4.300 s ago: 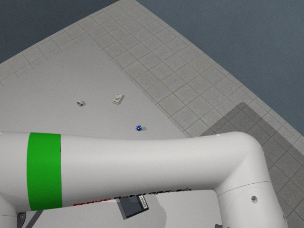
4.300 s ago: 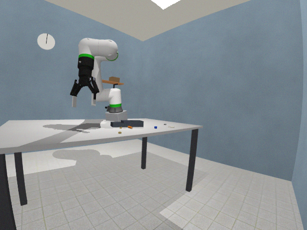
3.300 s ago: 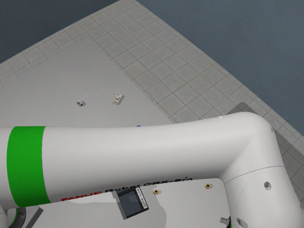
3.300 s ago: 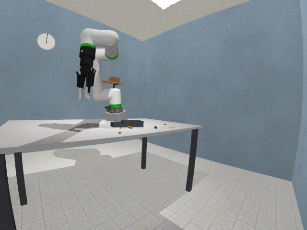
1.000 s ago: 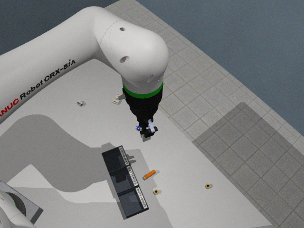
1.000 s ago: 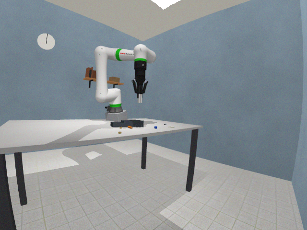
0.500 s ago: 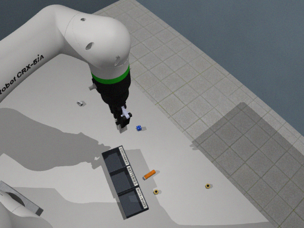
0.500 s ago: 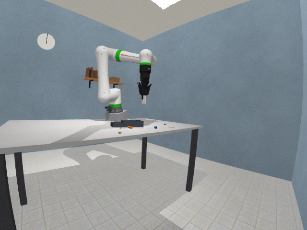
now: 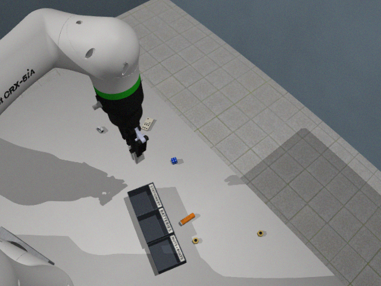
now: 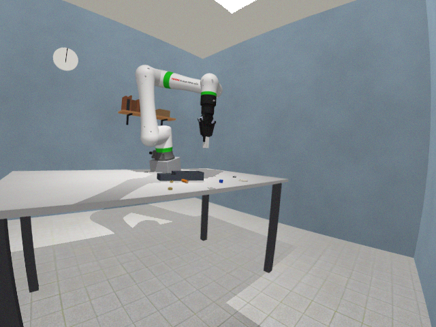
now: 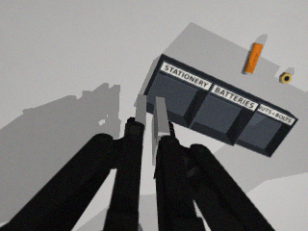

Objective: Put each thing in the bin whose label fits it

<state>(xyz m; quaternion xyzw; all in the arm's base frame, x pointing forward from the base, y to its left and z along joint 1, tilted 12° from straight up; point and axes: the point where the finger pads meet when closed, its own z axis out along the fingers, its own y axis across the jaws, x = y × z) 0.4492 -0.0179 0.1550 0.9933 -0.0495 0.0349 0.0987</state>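
The dark three-part bin is 20 cm below my hand, 12 cm to the right of it and 7 cm behind it. From my hand the other things lie so: orange battery (21 cm below, 16 cm to the right, 1 cm ahead); then cream domino (21 cm below, 18 cm to the left, 16 cm ahead); then blue die (21 cm below, 12 cm ahead).
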